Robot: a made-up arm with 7 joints.
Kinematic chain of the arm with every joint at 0, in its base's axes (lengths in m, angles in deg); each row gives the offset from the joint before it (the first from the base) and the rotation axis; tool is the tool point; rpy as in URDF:
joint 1: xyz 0 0 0.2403 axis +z
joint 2: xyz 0 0 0 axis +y
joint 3: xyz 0 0 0.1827 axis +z
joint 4: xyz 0.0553 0 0 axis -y
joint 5: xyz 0.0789 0 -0.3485 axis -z
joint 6: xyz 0 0 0 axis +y
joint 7: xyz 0.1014 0 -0.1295 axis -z
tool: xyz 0 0 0 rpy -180 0 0
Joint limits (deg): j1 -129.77..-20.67 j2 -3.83..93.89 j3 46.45..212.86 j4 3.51..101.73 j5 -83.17..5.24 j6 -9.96..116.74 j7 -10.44..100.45
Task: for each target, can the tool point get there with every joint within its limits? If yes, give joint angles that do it. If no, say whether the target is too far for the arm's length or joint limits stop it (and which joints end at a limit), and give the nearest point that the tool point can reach.
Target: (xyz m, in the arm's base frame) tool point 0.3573 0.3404 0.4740
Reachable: yes | joints -90.40 32.51 139.33 61.99 -36.83 37.43 79.08
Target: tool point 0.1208 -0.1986 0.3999
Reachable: no: joint limits stop it (at a limit: joint 1, joint 2, joint 6) | nearest point 0.2363 -0.2146 0.4783 | short by 0.140 m
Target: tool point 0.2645 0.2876 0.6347
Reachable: yes | joints -58.75 69.09 133.87 59.29 -32.84 16.04 70.59
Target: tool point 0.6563 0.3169 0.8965
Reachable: no: too far | nearest point 0.4475 0.2161 0.6877 | short by 0.312 m
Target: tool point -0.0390 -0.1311 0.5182
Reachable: no: joint limits stop it (at a limit: joint 1, joint 2, joint 6) | nearest point -0.0845 -0.1406 0.5719 | short by 0.071 m
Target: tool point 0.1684 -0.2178 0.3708
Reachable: no: joint limits stop it (at a limit: joint 1, joint 2, joint 6) | nearest point 0.2675 -0.2357 0.4180 | short by 0.111 m
